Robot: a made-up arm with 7 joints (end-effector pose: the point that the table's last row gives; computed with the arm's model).
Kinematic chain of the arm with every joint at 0, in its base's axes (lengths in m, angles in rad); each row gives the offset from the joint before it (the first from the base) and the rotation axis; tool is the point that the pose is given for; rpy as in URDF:
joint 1: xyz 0 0 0.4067 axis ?
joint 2: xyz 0 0 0 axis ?
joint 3: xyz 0 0 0.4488 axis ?
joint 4: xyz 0.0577 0 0 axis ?
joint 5: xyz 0.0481 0 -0.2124 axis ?
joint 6: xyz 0 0 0 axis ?
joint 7: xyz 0.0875 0 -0.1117 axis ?
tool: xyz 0 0 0 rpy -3.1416 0 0
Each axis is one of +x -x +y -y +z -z.
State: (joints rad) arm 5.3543 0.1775 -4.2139 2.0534 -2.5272 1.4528 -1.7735
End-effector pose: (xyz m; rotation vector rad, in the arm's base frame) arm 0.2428 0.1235 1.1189 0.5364 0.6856 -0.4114
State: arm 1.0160 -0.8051 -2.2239 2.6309 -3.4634 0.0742 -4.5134
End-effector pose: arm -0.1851 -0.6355 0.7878 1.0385 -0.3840 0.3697
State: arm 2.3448 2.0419 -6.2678 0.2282 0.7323 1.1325 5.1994
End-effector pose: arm -0.0634 0.0007 0.2332 0.7177 0.3125 -1.5596
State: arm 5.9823 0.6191 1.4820 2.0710 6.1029 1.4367 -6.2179
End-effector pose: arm 0.4515 0.2305 0.8310 -2.2387 -1.0640 -0.2559
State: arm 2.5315 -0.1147 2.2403 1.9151 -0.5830 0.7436 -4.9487
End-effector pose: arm 0.0718 -0.4162 0.9812 0.5674 -2.0140 1.2086
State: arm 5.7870 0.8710 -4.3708 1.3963 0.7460 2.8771 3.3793
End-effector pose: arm 0.2560 0.0218 0.7600 1.6308 -0.5194 -0.1468
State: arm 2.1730 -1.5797 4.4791 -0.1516 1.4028 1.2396 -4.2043
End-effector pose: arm 0.1144 -0.0626 0.4699 -0.0296 -0.3398 -1.8569
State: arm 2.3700 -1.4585 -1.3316 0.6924 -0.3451 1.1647 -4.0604
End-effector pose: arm 0.3048 0.0642 0.4659 -2.5212 0.9307 1.5648
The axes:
joint 1: +z
joint 2: +y
joint 3: +z
joint 4: -y
joint 5: -z
joint 6: +y
joint 7: -z

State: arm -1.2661 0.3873 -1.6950 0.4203 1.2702 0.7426 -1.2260
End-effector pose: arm -0.2204 -0.1073 0.5475 0.4865 -2.9043 0.4861
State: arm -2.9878 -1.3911 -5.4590 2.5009 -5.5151 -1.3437 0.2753
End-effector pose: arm 0.6156 0.1300 0.6123 0.1615 1.5597 2.0204
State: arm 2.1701 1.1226 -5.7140 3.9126 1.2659 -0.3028 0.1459
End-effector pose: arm -0.1085 0.5222 0.7694 -0.5727 0.6049 0.6784
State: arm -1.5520 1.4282 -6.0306 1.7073 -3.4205 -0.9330 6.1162
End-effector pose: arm 0.0392 -0.4245 0.1875 -1.3300 -2.3583 -0.7056
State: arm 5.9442 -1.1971 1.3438 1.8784 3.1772 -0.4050 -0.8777
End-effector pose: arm -0.2662 0.4547 0.6440 -1.4559 0.0461 -0.7868
